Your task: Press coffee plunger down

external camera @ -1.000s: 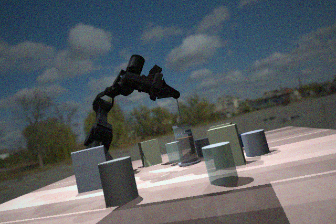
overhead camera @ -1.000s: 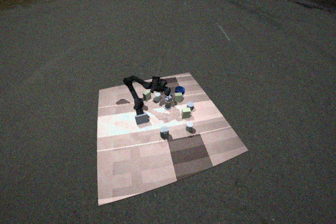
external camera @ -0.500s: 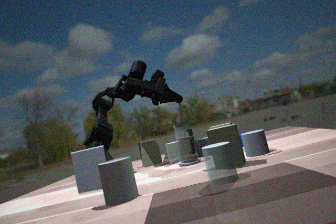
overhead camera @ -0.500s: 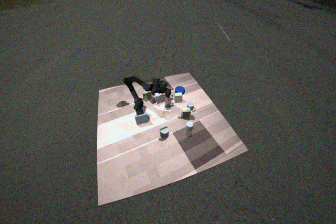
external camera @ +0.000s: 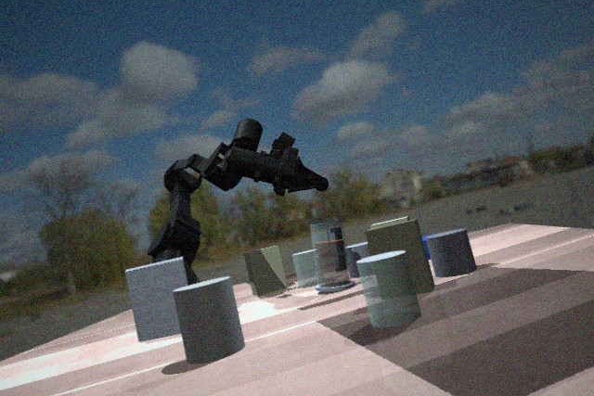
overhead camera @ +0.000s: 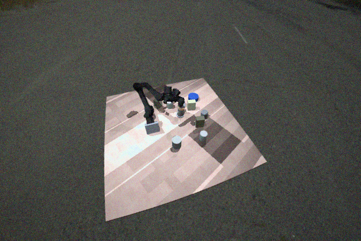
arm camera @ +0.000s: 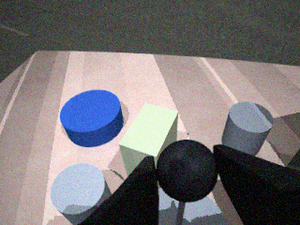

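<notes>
Right now the coffee press is 110 mm below my gripper tip, 10 mm to the left of it and 10 mm behind it.
</notes>
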